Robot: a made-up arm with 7 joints. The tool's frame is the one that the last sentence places. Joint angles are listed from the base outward.
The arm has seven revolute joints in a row. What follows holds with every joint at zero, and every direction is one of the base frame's. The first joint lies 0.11 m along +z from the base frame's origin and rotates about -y. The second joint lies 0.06 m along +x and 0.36 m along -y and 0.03 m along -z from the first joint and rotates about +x. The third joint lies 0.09 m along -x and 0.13 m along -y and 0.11 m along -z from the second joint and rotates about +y. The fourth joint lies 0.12 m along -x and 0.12 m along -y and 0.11 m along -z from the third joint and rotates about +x. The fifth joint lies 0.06 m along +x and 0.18 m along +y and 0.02 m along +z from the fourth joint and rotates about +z. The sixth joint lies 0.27 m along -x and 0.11 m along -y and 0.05 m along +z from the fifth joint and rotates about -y. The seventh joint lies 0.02 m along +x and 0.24 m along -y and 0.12 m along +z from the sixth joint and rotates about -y. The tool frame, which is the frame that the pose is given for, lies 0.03 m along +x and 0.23 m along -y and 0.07 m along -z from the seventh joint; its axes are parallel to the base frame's.
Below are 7 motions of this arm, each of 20 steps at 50 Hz.
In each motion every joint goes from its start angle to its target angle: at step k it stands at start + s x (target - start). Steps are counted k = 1, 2, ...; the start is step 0. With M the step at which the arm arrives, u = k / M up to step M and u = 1 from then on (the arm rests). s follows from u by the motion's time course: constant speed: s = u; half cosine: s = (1 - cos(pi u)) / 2; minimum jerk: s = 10 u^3 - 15 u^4 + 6 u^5.
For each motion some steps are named. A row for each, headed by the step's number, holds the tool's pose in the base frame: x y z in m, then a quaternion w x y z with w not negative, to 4 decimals.
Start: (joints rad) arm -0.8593 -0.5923 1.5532 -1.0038 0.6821 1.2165 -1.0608
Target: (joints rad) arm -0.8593 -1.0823 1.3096 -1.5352 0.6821 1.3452 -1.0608
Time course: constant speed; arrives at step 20
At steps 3, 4, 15, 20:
3: 0.2989 -0.7735 -0.0517 0.0931 -0.1173 0.9040 0.4005
4: 0.3063 -0.7577 -0.0511 0.0854 -0.1316 0.9008 0.4050
15: 0.3367 -0.5820 -0.0564 0.0253 0.2770 -0.8529 -0.4419
20: 0.3199 -0.5101 -0.0656 0.0894 0.3333 -0.8240 -0.4494

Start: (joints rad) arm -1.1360 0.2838 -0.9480 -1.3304 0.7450 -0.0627 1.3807
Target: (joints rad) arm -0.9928 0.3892 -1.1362 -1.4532 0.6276 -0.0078 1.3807
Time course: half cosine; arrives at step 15
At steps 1, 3, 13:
1: 0.0749 -0.5591 0.3014 0.8220 -0.2051 -0.2093 0.4883
3: 0.0628 -0.5554 0.3090 0.8193 -0.2188 -0.2207 0.4819
13: -0.0705 -0.5030 0.3533 0.7776 -0.3549 -0.3252 0.4045

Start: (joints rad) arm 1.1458 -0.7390 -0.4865 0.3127 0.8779 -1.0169 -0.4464
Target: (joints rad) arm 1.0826 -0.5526 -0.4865 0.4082 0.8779 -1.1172 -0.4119
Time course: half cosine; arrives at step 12
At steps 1, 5, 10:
1: -0.1608 -0.9039 0.4619 0.8138 -0.5662 0.0275 -0.1279
5: -0.1063 -0.9296 0.4510 0.8263 -0.5558 0.0262 -0.0872
10: -0.0172 -0.9611 0.4268 0.8429 -0.5371 0.0242 -0.0224

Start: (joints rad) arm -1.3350 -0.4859 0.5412 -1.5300 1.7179 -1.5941 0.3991
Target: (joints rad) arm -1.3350 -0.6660 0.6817 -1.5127 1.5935 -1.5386 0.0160
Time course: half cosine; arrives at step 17
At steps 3, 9, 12, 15, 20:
3: -0.2884 -0.8380 -0.3144 0.6714 0.3299 -0.4461 -0.4913
9: -0.2437 -0.8487 -0.2926 0.7264 0.3707 -0.3844 -0.4327
12: -0.2198 -0.8523 -0.2810 0.7534 0.3895 -0.3485 -0.3990
15: -0.2046 -0.8540 -0.2736 0.7697 0.4005 -0.3245 -0.3766
20: -0.2015 -0.8542 -0.2721 0.7730 0.4026 -0.3195 -0.3720

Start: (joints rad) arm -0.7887 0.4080 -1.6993 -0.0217 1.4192 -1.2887 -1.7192
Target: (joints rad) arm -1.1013 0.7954 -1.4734 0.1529 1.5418 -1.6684 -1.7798
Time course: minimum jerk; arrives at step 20
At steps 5, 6, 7, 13, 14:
5: 0.0377 -0.8212 0.3062 0.3850 -0.4319 0.7921 -0.1943
6: 0.0432 -0.8231 0.2952 0.3684 -0.4275 0.8043 -0.1862
7: 0.0492 -0.8253 0.2814 0.3481 -0.4222 0.8182 -0.1763
13: 0.0690 -0.8338 0.1729 0.1949 -0.3809 0.8982 -0.1011
14: 0.0684 -0.8338 0.1578 0.1739 -0.3749 0.9061 -0.0907

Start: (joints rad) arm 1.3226 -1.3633 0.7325 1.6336 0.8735 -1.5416 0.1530
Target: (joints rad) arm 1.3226 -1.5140 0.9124 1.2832 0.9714 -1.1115 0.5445
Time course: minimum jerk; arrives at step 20
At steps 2, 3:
2: -0.1139 -1.0179 -0.0231 0.9901 -0.0391 0.0006 0.1350
3: -0.1178 -1.0178 -0.0220 0.9905 -0.0385 -0.0044 0.1317

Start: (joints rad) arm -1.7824 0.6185 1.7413 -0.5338 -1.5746 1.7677 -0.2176
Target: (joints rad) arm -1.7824 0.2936 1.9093 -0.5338 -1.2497 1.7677 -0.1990
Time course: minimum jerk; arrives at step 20
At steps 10, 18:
10: 0.5879 -0.4963 0.0703 0.6472 -0.0631 0.5900 0.4785
18: 0.5621 -0.4838 -0.0451 0.5942 -0.0182 0.6317 0.4976

